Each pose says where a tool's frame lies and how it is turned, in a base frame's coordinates. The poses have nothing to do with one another.
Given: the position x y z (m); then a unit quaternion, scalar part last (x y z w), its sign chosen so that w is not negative.
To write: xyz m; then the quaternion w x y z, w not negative. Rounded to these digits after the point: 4 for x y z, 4 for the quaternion.
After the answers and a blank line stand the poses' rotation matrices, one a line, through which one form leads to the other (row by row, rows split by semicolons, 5 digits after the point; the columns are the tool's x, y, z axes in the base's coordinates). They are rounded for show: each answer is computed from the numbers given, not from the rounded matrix.
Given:
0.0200 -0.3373 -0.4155 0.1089 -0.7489 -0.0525 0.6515
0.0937 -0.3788 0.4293 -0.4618 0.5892 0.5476 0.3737
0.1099 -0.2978 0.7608 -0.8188 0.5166 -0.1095 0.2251
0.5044 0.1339 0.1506 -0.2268 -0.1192 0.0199 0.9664
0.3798 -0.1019 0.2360 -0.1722 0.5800 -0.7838 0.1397
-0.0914 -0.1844 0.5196 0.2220 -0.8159 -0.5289 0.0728
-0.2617 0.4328 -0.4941 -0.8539 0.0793 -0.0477 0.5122
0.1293 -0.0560 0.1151 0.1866 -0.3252 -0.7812 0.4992
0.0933 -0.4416 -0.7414 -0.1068 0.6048 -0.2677 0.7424
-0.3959 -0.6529 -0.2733 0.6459 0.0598 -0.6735 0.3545
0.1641 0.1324 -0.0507 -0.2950 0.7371 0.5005 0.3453
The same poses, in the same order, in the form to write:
0.0200 -0.3373 -0.4155 0.6515 0.1089 -0.7489 -0.0525
0.0937 -0.3788 0.4293 0.3737 -0.4618 0.5892 0.5476
0.1099 -0.2978 0.7608 0.2251 -0.8188 0.5166 -0.1095
0.5044 0.1339 0.1506 0.9664 -0.2268 -0.1192 0.0199
0.3798 -0.1019 0.2360 0.1397 -0.1722 0.5800 -0.7838
-0.0914 -0.1844 0.5196 0.0728 0.2220 -0.8159 -0.5289
-0.2617 0.4328 -0.4941 0.5122 -0.8539 0.0793 -0.0477
0.1293 -0.0560 0.1151 0.4992 0.1866 -0.3252 -0.7812
0.0933 -0.4416 -0.7414 0.7424 -0.1068 0.6048 -0.2677
-0.3959 -0.6529 -0.2733 0.3545 0.6459 0.0598 -0.6735
0.1641 0.1324 -0.0507 0.3453 -0.2950 0.7371 0.5005

-0.12731 -0.09471 -0.98733; -0.23154 0.97077 -0.06327; 0.96446 0.22055 -0.14551
-0.29413 -0.95352 -0.06540; -0.13492 -0.02632 0.99051; -0.94619 0.30016 -0.12091
0.44225 -0.79671 0.41190; -0.89531 -0.36489 0.25550; -0.05326 -0.48177 -0.87468
0.97079 0.01561 -0.23942; 0.09253 0.89633 0.43363; 0.22137 -0.44312 0.86870
-0.90165 0.01924 0.43203; -0.41878 -0.28810 -0.86117; 0.10790 -0.95741 0.26783
-0.89083 -0.28525 -0.35362; -0.43926 0.34197 0.83073; -0.11604 0.89537 -0.42994
0.98287 -0.08656 0.16269; -0.18428 -0.46276 0.86712; 0.00023 -0.88225 -0.47078
-0.43199 0.65855 -0.61619; -0.90127 -0.29012 0.32178; 0.03313 0.69436 0.71886
0.12512 0.26829 0.95518; -0.52666 0.83386 -0.16523; -0.84082 -0.48238 0.24563
0.08568 0.55474 -0.82760; -0.40025 -0.74152 -0.53847; -0.91239 0.37738 0.15850
-0.58752 -0.78048 0.21373; -0.08924 0.32500 0.94149; -0.80428 0.53407 -0.26059

